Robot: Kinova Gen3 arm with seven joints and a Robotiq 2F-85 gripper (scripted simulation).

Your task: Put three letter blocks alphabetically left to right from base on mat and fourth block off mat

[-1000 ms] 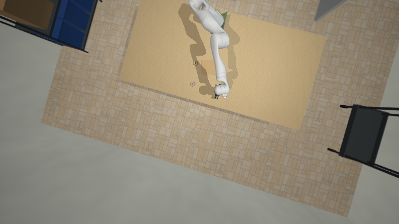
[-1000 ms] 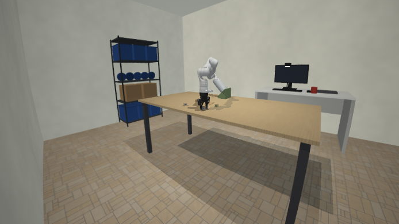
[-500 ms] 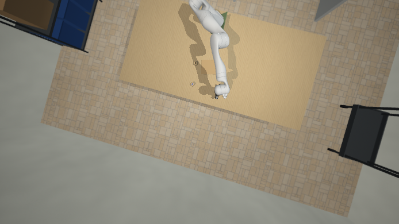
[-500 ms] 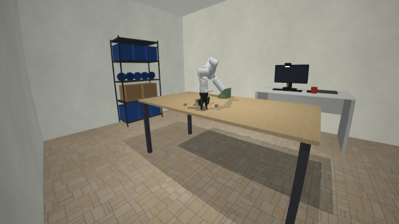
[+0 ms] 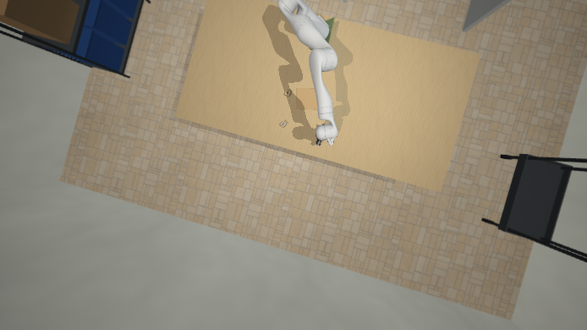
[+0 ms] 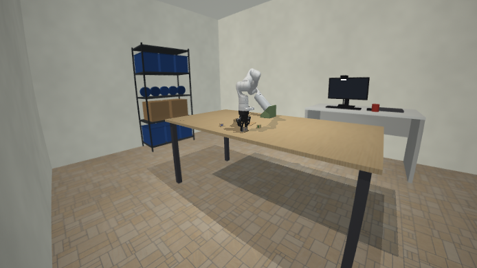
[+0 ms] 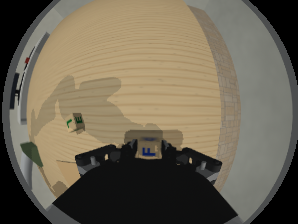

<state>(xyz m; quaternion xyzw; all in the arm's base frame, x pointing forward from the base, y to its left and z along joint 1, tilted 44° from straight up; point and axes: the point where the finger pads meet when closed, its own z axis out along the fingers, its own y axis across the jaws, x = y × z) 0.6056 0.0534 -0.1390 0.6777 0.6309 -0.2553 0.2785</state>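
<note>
Now: the tan mat 220 mm behind my hand, 140 mm to the right of it and 20 mm below it. The rest, counted from my hand: green-marked block 140 mm behind, 40 mm to the left.
</note>
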